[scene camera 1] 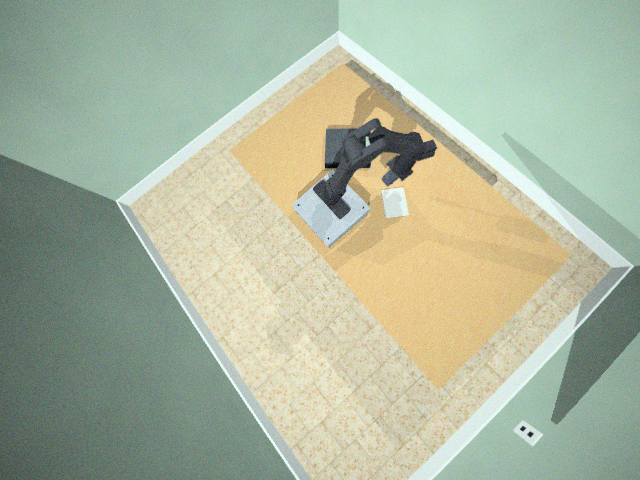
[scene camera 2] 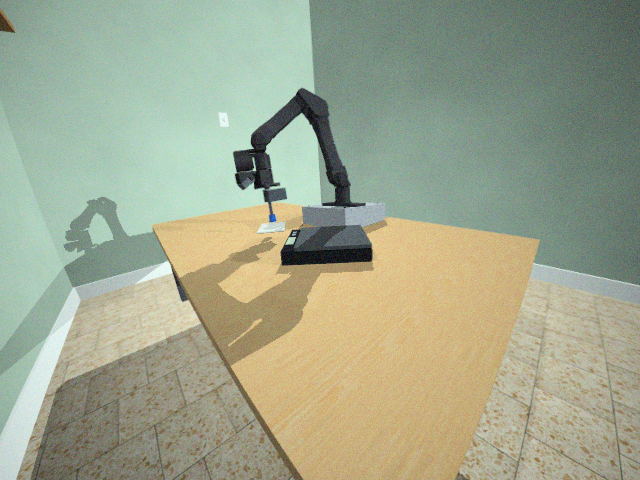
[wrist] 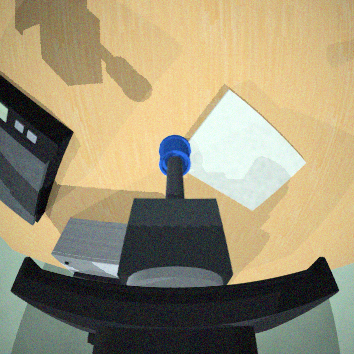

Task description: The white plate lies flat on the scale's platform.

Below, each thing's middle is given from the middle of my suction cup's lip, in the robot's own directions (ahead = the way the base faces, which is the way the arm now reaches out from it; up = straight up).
I see the white plate [wrist: 235, 150] 80 mm to the right of my suction cup, 60 mm below it and 40 mm behind it. Round my suction cup: black scale [scene camera 2: 333, 244] (300 mm to the left, 40 mm below, 10 mm behind).
